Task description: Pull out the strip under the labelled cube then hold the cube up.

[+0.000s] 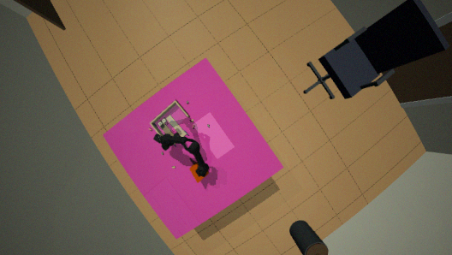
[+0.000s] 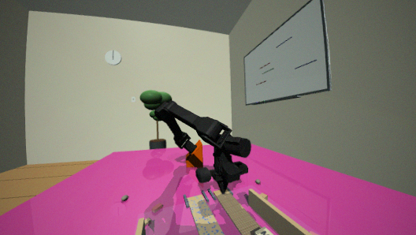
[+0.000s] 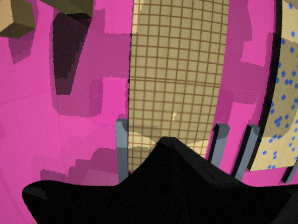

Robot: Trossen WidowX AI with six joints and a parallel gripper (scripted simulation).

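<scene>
My gripper tip is 90 mm short of the gridded strip and 20 mm to the right of it.
</scene>
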